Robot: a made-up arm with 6 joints. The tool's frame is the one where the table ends. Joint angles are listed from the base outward.
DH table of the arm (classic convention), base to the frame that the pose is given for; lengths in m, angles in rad. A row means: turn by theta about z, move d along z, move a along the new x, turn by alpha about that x. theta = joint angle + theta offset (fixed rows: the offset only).
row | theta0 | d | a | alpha
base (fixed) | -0.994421 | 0 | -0.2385 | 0
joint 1 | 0.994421 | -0.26 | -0.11 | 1.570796
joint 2 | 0.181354 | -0.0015 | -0.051 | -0.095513
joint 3 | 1.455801 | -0.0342 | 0.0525 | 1.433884
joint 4 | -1.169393 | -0.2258 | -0.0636 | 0.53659
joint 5 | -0.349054 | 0.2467 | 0.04 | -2.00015
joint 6 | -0.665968 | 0.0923 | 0.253 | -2.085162
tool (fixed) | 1.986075 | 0.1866 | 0 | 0
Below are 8 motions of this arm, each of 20 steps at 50 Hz.
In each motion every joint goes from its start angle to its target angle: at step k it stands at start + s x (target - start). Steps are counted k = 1, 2, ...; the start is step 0. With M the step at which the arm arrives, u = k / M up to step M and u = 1 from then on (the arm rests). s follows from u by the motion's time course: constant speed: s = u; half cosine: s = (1 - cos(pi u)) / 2; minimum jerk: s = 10 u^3 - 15 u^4 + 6 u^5.
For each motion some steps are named. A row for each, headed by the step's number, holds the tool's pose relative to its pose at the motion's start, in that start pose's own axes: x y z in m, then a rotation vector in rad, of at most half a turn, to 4 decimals.
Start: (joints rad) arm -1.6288 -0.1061 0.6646 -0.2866 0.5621 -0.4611
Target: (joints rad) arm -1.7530 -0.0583 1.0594 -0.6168 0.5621 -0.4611
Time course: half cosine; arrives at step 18
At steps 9, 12, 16, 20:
9: -0.0020 -0.0116 -0.0175 0.1780 0.1849 -0.1268
12: -0.0046 -0.0169 -0.0290 0.2759 0.2752 -0.1847
16: -0.0080 -0.0208 -0.0405 0.3666 0.3529 -0.2328
20: -0.0085 -0.0213 -0.0422 0.3793 0.3634 -0.2392

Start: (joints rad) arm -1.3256 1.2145 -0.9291 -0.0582 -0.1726 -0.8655
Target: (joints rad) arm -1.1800 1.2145 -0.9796 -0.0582 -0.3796 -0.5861
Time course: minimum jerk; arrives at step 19
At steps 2, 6, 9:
2: 0.0002 0.0010 0.0012 -0.0036 0.0031 -0.0022
6: 0.0045 0.0194 0.0214 -0.0672 0.0583 -0.0411
9: 0.0149 0.0496 0.0497 -0.1646 0.1425 -0.1001

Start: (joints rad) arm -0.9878 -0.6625 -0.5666 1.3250 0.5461 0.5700
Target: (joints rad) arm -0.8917 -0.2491 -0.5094 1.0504 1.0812 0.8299
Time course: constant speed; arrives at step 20
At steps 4, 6, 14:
4: -0.0164 0.0354 0.0063 -0.0716 -0.0008 -0.0704
6: -0.0241 0.0533 0.0081 -0.1069 -0.0015 -0.1058
14: -0.0511 0.1257 0.0061 -0.2441 -0.0075 -0.2495

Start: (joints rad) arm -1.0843 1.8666 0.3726 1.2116 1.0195 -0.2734
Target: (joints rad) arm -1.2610 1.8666 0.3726 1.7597 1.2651 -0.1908
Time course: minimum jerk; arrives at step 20
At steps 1, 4, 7, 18, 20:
1: -0.0001 0.0000 -0.0001 -0.0001 -0.0007 -0.0001
4: -0.0043 0.0019 -0.0030 -0.0070 -0.0357 -0.0058
7: -0.0166 0.0076 -0.0141 -0.0259 -0.1454 -0.0233
18: -0.0445 0.0284 -0.0897 -0.0625 -0.6191 -0.0948
20: -0.0446 0.0286 -0.0908 -0.0625 -0.6244 -0.0956

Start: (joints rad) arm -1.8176 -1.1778 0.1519 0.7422 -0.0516 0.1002
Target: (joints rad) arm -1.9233 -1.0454 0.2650 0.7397 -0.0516 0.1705
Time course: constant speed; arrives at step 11
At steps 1, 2, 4, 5, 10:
1: -0.0020 0.0016 0.0026 -0.0003 0.0161 -0.0221
2: -0.0037 0.0031 0.0052 -0.0004 0.0324 -0.0440
4: -0.0067 0.0061 0.0105 -0.0002 0.0658 -0.0871
5: -0.0079 0.0076 0.0132 0.0000 0.0828 -0.1083
10: -0.0113 0.0140 0.0265 0.0034 0.1713 -0.2110

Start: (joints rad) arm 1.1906 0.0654 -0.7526 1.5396 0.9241 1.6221
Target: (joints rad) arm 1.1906 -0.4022 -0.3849 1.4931 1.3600 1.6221
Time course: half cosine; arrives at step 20
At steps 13, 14, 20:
13: 0.0095 -0.0384 -0.0405 0.2829 0.1313 0.0168
14: 0.0104 -0.0414 -0.0446 0.3087 0.1445 0.0184
20: 0.0133 -0.0499 -0.0573 0.3880 0.1867 0.0232

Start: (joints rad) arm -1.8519 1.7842 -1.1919 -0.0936 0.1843 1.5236
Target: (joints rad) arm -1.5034 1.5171 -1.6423 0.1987 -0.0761 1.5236
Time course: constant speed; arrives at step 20
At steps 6, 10, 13, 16, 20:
6: -0.0735 0.0340 -0.0067 -0.0276 -0.1045 -0.2231
10: -0.1173 0.0652 -0.0144 -0.0515 -0.1751 -0.3681
13: -0.1466 0.0923 -0.0221 -0.0721 -0.2290 -0.4745
16: -0.1725 0.1219 -0.0314 -0.0947 -0.2840 -0.5784
20: -0.2011 0.1644 -0.0466 -0.1278 -0.3595 -0.7127

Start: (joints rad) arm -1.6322 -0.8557 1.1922 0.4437 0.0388 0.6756
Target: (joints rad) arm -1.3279 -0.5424 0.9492 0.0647 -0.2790 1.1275
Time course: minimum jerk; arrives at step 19
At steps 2, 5, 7, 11, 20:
2: 0.0006 0.0021 0.0029 -0.0096 0.0028 0.0009
5: 0.0074 0.0268 0.0332 -0.1141 0.0332 0.0099
7: 0.0174 0.0653 0.0703 -0.2568 0.0725 0.0208
11: 0.0461 0.1863 0.1401 -0.6304 0.1639 0.0451
20: 0.0732 0.3136 0.1649 -0.9781 0.2330 0.0684

